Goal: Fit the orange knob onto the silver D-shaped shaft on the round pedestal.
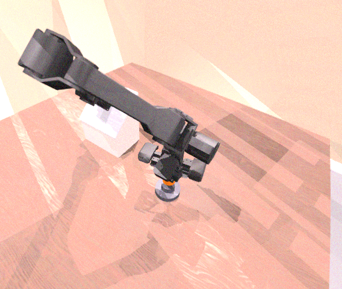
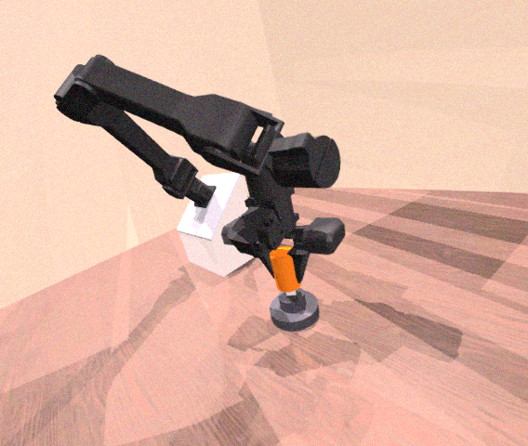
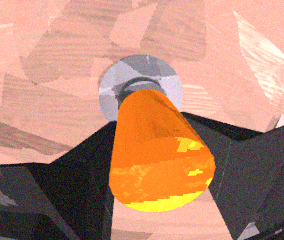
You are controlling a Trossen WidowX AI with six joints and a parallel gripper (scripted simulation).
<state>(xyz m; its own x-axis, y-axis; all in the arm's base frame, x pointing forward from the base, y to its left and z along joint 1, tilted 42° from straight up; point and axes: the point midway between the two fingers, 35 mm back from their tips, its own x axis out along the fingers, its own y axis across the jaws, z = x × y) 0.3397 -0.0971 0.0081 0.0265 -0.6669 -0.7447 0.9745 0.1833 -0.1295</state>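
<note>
Right now my gripper tip is 40 mm above the round pedestal. Also, from my gripper tip: orange knob 30 mm above.
</note>
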